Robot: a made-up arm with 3 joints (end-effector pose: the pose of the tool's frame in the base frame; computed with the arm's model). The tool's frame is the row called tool.
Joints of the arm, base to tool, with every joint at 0 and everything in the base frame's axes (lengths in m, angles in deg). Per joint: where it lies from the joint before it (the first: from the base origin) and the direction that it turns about. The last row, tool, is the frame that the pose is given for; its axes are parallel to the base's.
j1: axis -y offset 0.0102 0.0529 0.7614
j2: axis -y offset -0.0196 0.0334 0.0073
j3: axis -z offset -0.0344 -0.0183 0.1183
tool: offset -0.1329 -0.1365 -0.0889
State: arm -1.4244 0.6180 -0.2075
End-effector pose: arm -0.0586 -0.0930 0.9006 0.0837 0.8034 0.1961
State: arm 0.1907 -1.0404 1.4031
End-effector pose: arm -0.1146 0.1763 0.9278 -0.5935 0.7024 -1.3119
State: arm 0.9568 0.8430 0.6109
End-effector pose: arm 0.0146 0.0324 0.5271 0.5476 -1.7368 -0.4347
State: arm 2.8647 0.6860 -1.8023
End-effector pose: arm -0.0796 -0.0300 0.6708 2.2355 1.7698 0.4638
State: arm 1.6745 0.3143 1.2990
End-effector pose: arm 0.0599 0.1594 0.5450 1.2629 -1.6629 -0.8209
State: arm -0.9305 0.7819 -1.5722
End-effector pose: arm 0.1099 -0.0647 0.7954 0.1168 0.1166 1.5690
